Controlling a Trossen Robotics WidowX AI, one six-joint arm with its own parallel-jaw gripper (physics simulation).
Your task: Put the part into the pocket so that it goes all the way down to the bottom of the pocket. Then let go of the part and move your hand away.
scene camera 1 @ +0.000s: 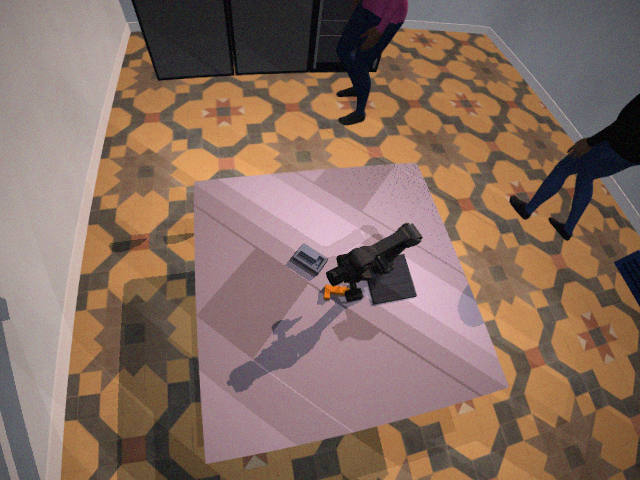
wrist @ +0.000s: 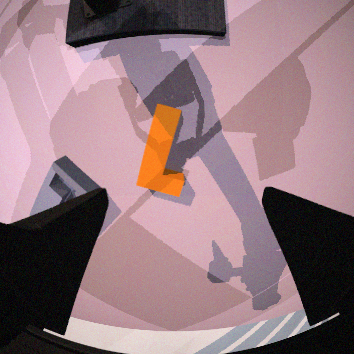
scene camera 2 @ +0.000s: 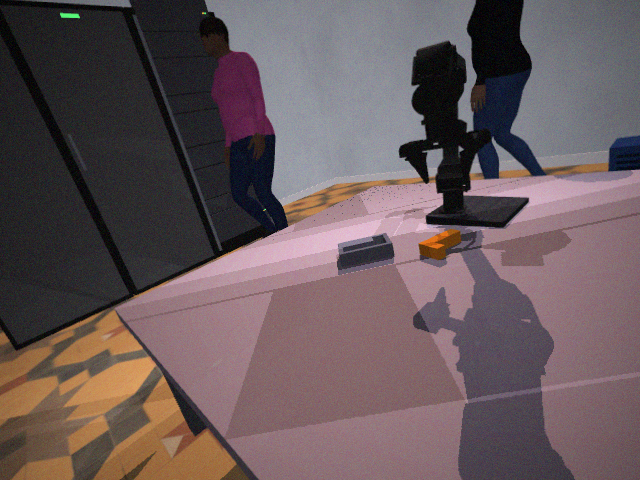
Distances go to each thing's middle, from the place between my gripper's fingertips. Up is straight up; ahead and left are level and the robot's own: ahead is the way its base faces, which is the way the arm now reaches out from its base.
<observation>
The orange L-shaped block (scene camera 2: pixel 434 248) lies 150 mm below my hand, 30 mm to the right of it and 10 mm ahead of it. From my hand the other things lie so: grey pocket block (wrist: pixel 64 180): 210 mm to the right, 150 mm below, 60 mm ahead.
</observation>
